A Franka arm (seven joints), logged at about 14 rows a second.
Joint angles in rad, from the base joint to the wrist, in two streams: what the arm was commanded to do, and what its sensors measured. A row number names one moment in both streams.
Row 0, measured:
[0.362, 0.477, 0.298, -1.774, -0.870, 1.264, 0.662]
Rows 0 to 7, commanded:
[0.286, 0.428, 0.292, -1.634, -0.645, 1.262, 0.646]
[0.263, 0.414, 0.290, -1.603, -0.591, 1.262, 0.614]
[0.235, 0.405, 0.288, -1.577, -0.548, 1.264, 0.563]
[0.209, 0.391, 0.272, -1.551, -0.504, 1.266, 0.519]
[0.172, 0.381, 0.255, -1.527, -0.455, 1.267, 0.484]
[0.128, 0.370, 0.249, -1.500, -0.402, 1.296, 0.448]
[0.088, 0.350, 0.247, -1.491, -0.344, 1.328, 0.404]
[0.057, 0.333, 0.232, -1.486, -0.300, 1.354, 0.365]
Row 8, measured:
[0.113, 0.366, 0.242, -1.508, -0.387, 1.318, 0.435]
